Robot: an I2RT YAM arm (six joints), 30 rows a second.
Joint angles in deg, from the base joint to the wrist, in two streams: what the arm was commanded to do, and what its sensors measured. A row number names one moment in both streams.
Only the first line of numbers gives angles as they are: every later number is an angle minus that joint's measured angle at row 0.
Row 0, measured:
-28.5, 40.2, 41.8, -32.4, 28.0, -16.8
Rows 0 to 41, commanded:
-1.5, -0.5, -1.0, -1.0, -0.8, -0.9
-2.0, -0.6, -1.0, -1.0, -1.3, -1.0
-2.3, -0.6, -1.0, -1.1, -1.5, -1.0
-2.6, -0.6, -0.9, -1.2, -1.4, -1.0
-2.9, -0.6, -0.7, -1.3, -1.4, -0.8
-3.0, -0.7, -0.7, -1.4, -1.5, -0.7
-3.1, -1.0, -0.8, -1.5, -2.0, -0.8
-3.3, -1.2, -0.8, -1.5, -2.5, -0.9
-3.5, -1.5, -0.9, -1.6, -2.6, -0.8
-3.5, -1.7, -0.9, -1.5, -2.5, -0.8
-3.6, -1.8, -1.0, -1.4, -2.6, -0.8
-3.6, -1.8, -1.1, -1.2, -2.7, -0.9
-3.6, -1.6, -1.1, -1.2, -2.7, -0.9
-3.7, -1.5, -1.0, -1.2, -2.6, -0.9
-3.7, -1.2, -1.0, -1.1, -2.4, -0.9
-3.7, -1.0, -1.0, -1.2, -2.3, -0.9
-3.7, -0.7, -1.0, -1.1, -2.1, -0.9
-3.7, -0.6, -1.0, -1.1, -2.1, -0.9
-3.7, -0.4, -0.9, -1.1, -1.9, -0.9
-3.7, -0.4, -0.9, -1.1, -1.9, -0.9
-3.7, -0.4, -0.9, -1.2, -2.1, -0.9
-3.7, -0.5, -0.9, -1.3, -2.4, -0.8
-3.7, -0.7, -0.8, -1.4, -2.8, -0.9
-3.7, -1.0, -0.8, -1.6, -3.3, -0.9
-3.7, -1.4, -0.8, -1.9, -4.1, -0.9
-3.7, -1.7, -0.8, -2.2, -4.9, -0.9
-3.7, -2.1, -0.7, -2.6, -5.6, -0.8
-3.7, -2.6, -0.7, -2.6, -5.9, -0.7
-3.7, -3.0, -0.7, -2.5, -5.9, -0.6
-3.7, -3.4, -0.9, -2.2, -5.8, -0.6
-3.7, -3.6, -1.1, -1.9, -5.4, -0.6
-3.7, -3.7, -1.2, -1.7, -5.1, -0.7
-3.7, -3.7, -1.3, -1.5, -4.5, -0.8
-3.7, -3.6, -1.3, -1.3, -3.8, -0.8
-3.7, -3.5, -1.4, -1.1, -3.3, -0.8
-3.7, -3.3, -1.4, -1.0, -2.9, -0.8
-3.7, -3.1, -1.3, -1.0, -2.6, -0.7
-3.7, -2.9, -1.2, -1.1, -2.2, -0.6
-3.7, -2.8, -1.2, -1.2, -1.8, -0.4
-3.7, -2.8, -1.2, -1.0, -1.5, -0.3
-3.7, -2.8, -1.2, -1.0, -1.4, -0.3
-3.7, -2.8, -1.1, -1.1, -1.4, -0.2
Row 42, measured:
-3.4, -2.8, -0.8, -1.1, -2.8, -0.4
